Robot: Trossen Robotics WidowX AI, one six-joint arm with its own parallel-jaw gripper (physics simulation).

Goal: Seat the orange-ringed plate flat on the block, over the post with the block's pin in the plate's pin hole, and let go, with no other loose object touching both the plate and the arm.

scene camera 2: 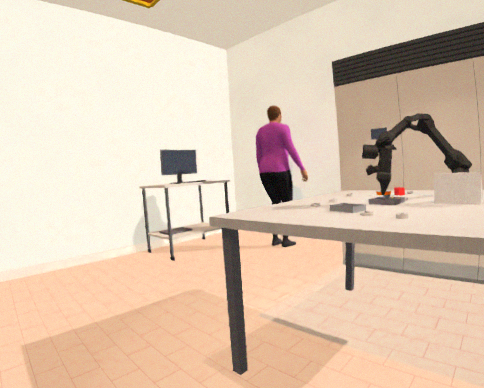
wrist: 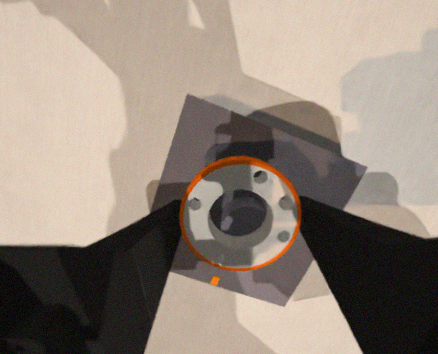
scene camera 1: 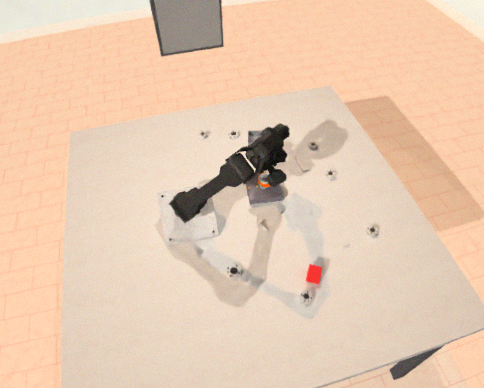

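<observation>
The orange-ringed plate is a pale disc with a large centre hole and several small holes. My gripper is shut on it, with one finger on each side. The plate looks about level and is held a little above the dark grey block. The block looks turned relative to the fingers and has a small orange mark near one edge. A small lighter shape shows through the centre hole; I cannot tell whether it is the post. The pin is not clearly visible.
A red cube lies on the table. A grey box is beyond the block. Small round pieces and a pale wedge lie around. The white base is left.
</observation>
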